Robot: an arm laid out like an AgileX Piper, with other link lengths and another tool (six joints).
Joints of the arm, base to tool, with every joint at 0 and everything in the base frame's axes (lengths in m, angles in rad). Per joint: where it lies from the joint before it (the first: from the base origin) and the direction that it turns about. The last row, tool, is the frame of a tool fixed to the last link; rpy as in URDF.
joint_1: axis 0 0 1 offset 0 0 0.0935
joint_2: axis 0 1 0 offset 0 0 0
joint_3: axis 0 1 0 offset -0.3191 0 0.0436
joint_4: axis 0.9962 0 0.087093 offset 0.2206 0 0.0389
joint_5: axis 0 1 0 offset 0 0 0
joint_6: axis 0.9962 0 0.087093 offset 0.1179 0 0.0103
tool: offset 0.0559 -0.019 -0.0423 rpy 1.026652 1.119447 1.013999
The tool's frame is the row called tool.
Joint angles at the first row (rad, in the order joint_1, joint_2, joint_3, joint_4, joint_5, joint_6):
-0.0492, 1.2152, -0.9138, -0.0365, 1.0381, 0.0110
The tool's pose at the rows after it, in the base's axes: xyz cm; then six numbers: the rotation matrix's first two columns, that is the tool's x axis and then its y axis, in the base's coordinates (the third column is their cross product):
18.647, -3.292, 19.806, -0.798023, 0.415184, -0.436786, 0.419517, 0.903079, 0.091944
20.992, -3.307, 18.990, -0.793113, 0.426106, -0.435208, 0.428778, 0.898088, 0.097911
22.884, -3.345, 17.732, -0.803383, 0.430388, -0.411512, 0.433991, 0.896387, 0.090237
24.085, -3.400, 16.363, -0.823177, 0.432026, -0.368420, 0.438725, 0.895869, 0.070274
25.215, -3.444, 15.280, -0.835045, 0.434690, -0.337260, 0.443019, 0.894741, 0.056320
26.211, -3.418, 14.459, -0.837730, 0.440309, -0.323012, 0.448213, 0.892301, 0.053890
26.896, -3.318, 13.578, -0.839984, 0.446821, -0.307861, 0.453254, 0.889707, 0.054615
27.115, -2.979, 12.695, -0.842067, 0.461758, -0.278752, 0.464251, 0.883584, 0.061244
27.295, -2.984, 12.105, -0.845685, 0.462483, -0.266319, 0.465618, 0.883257, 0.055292
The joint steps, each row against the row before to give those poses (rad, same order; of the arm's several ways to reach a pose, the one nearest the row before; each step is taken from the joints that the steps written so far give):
-0.0001, 0.0945, -0.0464, 0.0000, -0.0434, 0.0197
0.0001, 0.0797, -0.0332, 0.0019, -0.0471, 0.0121
0.0000, 0.0839, -0.0264, 0.0020, -0.0300, 0.0035
0.0000, 0.0775, -0.0219, 0.0000, -0.0039, 0.0007
0.0000, 0.0652, -0.0268, 0.0000, -0.0020, 0.0024
0.0000, 0.0469, -0.0215, 0.0034, -0.0105, 0.0037
0.0000, 0.0383, -0.0097, 0.0076, -0.0143, 0.0015
0.0000, 0.0309, 0.0001, 0.0216, -0.0060, 0.0000
0.0000, 0.0209, 0.0000, 0.0000, -0.0067, 0.0006

